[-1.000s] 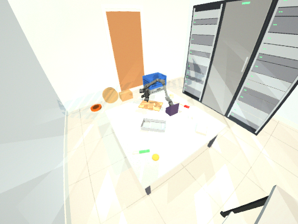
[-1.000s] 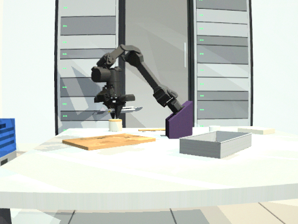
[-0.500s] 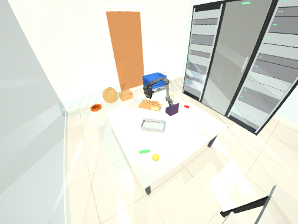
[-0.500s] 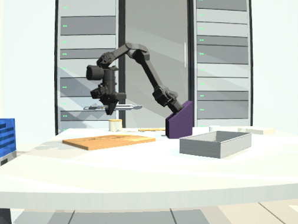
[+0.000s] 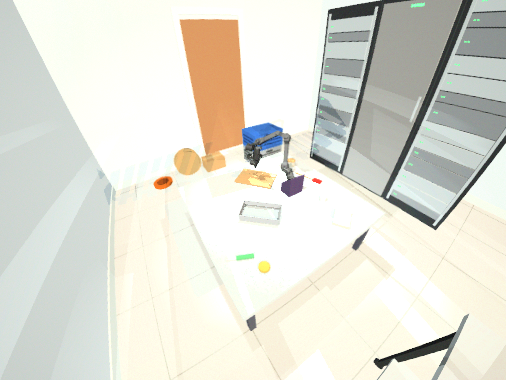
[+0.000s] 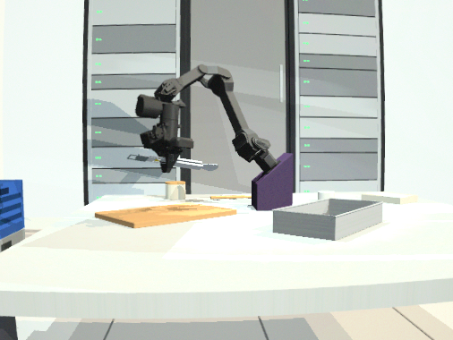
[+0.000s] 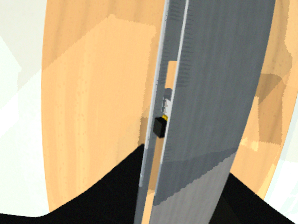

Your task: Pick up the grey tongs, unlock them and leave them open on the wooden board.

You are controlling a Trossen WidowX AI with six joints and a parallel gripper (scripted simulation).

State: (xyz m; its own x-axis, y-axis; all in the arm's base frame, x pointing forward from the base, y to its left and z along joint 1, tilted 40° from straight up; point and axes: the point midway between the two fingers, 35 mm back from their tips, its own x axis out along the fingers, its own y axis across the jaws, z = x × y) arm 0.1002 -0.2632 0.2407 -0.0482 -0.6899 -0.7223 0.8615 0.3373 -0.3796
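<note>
The wooden board is 12 cm below my gripper tip. From my gripper tip the other things lie so: roasting tin (28 cm ahead, 40 cm to the left, 10 cm below); then jar (44 cm behind, 6 cm to the left, 10 cm below).
</note>
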